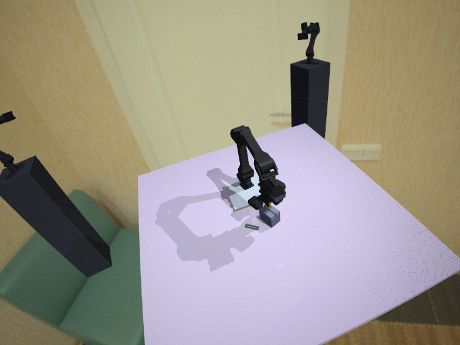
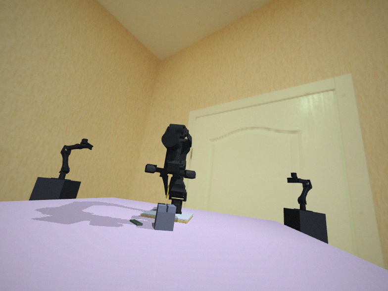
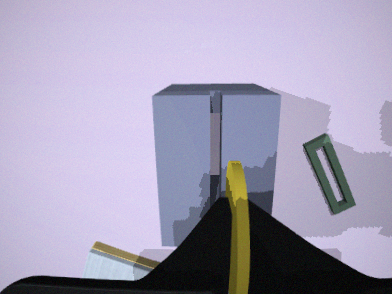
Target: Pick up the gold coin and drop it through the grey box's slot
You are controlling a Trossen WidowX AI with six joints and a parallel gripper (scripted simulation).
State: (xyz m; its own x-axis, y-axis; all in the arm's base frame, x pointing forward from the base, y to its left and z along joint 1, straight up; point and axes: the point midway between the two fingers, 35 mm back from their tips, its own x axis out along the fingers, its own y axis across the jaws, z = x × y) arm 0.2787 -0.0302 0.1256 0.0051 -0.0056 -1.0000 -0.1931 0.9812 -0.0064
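Right now my gripper tip is 10 mm below the gold coin.
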